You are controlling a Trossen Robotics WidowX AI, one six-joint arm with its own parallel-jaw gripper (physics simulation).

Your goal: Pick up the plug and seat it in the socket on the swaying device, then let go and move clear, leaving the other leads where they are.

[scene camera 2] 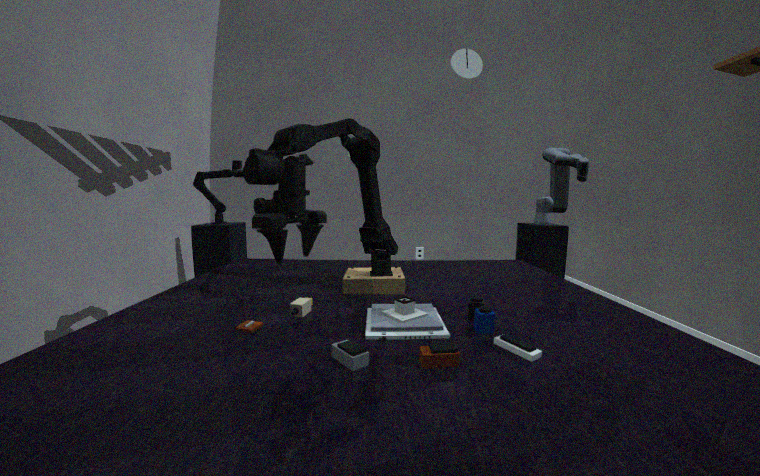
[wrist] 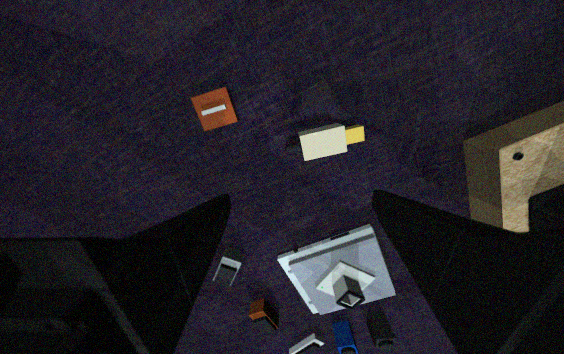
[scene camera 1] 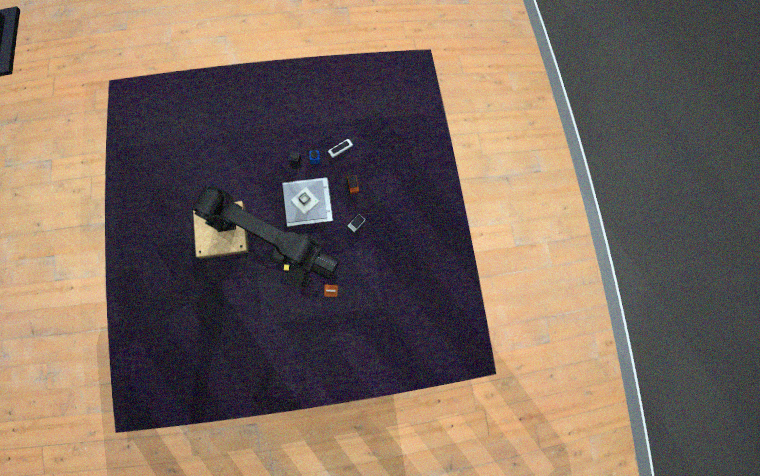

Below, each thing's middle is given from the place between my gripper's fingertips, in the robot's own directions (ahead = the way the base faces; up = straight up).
I see the plug (wrist: 332,139) 12 cm below my hand and 4 cm behind it. The rest, counted from my hand: orange-black connector (scene camera 2: 436,355) (27 cm to the left, 20 cm ahead, 12 cm below); device (scene camera 2: 404,315) (24 cm to the left, 10 cm below, 2 cm ahead); black connector (wrist: 378,325) (40 cm to the left, 11 cm below, 1 cm ahead).
